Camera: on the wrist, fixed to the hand. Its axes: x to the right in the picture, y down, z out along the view.
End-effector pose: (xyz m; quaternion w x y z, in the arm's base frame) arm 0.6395 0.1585 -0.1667 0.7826 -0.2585 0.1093 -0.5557
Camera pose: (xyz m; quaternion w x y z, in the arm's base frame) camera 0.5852 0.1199 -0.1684 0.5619 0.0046 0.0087 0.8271
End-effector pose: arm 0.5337 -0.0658 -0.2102 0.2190 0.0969 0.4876 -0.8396
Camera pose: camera 0.4931 -0.0154 -0.1941 0.9280 0.2558 -0.2063 0.1757
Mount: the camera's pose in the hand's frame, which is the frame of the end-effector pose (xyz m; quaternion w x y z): 0.0161 -0.0529 -0.0373 0.0201 -0.0536 0.2659 -0.9623
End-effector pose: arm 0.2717 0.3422 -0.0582 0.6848 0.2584 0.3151 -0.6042
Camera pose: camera 0.2160 0.3517 -0.0937 0.6376 0.1741 -0.4694 0.5855
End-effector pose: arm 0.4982 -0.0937 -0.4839 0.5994 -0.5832 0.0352 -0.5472
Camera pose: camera 0.4467 -0.1148 -0.4471 0.5551 -0.0678 0.3718 0.7410
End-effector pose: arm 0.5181 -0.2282 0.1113 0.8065 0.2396 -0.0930 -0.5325
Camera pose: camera 0.4968 -0.2489 0.0516 0.4586 -0.1927 -0.4717 0.7281
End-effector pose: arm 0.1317 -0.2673 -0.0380 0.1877 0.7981 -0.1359 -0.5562
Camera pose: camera 0.1727 -0.2214 -0.0637 0.4525 -0.2846 -0.8450 -0.0131
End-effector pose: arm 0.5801 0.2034 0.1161 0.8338 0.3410 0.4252 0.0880
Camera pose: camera 0.5539 0.1891 0.0565 0.0067 -0.4704 0.5537 -0.6871
